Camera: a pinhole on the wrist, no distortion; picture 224 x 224 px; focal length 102.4 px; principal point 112.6 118.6 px. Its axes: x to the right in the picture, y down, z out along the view. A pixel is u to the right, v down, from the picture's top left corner.
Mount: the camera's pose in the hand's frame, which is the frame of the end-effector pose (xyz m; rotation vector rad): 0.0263 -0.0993 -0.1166 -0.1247 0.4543 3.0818
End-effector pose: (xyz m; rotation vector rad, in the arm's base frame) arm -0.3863 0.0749 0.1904 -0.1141 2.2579 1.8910
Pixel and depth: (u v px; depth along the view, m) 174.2 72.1 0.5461
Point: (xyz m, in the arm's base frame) -0.0845 0.4081 0.4952
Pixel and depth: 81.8 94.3 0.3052
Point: -0.4760 0.2500 0.1997
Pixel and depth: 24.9 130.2 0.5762
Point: -0.7994 0.5889 0.0145
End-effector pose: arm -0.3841 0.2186 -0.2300 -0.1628 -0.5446 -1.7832
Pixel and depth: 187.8 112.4 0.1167
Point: -0.4167 0.2824 -0.2847
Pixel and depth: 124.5 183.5 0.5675
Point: -0.7088 0.5853 0.1166
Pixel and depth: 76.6 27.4 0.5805
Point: 0.0341 0.0703 0.2729
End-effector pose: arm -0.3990 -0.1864 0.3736 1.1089 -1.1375 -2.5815
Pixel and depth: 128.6 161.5 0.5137
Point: -0.5823 0.2175 0.5200
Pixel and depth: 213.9 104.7 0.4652
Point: -0.2587 0.0744 0.8346
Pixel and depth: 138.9 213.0 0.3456
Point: -0.4691 0.2440 0.3603
